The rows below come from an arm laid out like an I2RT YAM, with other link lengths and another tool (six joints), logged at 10 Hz.
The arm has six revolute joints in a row. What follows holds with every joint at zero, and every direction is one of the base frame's.
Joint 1 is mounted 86.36 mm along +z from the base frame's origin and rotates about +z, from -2.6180 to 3.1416 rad.
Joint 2 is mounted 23.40 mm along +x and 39.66 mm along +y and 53.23 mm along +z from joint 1 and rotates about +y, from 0.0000 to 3.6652 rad.
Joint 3 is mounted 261.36 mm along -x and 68.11 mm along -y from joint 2 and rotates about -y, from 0.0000 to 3.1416 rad.
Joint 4 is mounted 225.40 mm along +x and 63.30 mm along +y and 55.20 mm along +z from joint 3 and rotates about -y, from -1.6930 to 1.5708 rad.
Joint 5 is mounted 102.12 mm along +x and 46.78 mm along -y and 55.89 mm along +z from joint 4 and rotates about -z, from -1.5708 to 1.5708 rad.
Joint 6 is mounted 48.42 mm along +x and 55.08 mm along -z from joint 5 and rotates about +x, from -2.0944 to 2.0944 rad.
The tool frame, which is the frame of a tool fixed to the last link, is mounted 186.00 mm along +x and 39.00 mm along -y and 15.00 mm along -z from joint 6; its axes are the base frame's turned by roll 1.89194, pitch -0.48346 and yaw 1.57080 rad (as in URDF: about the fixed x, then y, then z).
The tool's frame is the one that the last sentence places.
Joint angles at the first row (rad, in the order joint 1, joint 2, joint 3, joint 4, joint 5, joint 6):
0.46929 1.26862 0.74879 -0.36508 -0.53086 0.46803
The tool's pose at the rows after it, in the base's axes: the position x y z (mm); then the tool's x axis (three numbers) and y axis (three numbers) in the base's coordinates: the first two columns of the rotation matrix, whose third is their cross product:
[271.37, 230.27, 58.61, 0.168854, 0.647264, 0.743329, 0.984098, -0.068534, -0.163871]
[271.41, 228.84, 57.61, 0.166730, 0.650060, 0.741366, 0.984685, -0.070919, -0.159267]
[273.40, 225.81, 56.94, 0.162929, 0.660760, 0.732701, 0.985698, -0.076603, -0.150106]
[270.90, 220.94, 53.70, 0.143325, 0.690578, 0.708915, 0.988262, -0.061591, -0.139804]
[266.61, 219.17, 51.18, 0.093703, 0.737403, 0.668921, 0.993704, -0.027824, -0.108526]
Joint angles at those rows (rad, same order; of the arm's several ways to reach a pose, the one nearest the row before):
0.46959 1.26556 0.74247 -0.36132 -0.53077 0.46777
0.46945 1.26119 0.73634 -0.35892 -0.52535 0.46503
0.46961 1.26132 0.74160 -0.36835 -0.50971 0.45557
0.47588 1.26403 0.75612 -0.40853 -0.48998 0.41695
0.51508 1.26247 0.77570 -0.45434 -0.43768 0.36977

